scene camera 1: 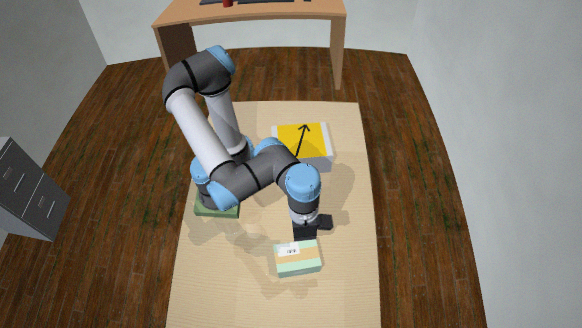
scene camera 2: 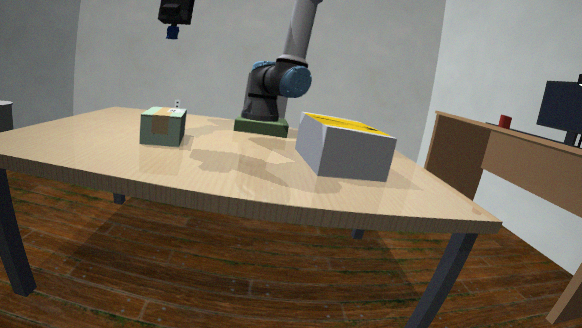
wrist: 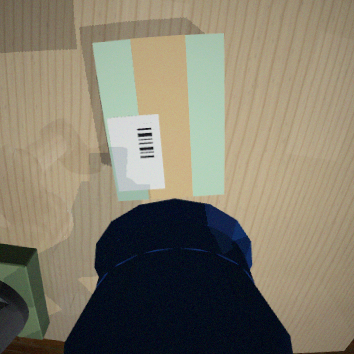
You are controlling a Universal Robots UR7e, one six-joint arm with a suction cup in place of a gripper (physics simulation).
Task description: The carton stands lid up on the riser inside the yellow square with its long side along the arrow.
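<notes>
A mint-green carton (scene camera 1: pixel 299 261) (scene camera 2: pixel 162 129) (wrist: pixel 207 115) with a tan tape strip and a white barcode label stands on the table (scene camera 1: pixel 220 280) (scene camera 2: pixel 100 142), label side up. In scene camera 1 its long side runs left to right, roughly across the arrow. The pale grey riser (scene camera 1: pixel 318 164) (scene camera 2: pixel 356 156) stands farther up the table, with the yellow square (scene camera 1: pixel 287 140) and black arrow (scene camera 1: pixel 301 141) on top; the arm covers part of it. My suction cup (scene camera 2: pixel 172 33) (wrist: pixel 173 225) is open, holds nothing and hangs high above the carton's level, apart from it.
The arm's green base block (scene camera 1: pixel 216 209) (scene camera 2: pixel 261 127) is at the table's left side in scene camera 1. A wooden desk (scene camera 1: pixel 250 11) with a red cup (scene camera 2: pixel 505 121) stands beyond the table. A grey cabinet (scene camera 1: pixel 31 192) is at the left.
</notes>
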